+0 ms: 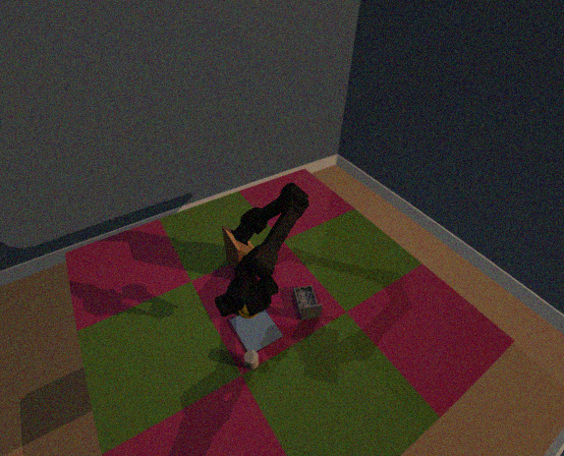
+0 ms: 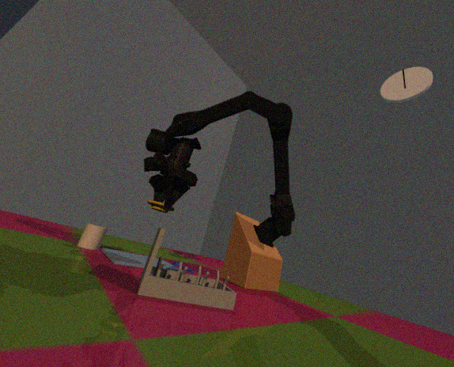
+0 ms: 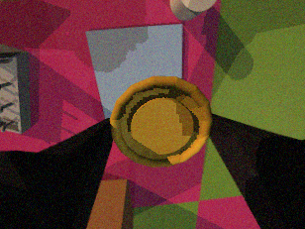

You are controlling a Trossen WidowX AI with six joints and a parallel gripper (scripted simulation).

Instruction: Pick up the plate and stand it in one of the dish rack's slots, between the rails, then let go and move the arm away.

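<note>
My gripper tip is now 230 mm to the right of the dish rack, 100 mm above it and 10 mm past it. Round my gripper tip: cream cup 110 mm ahead, 100 mm below, 40 mm to the right; yellow plate 10 mm above; pale blue mat 120 mm below, 20 mm to the left.
</note>
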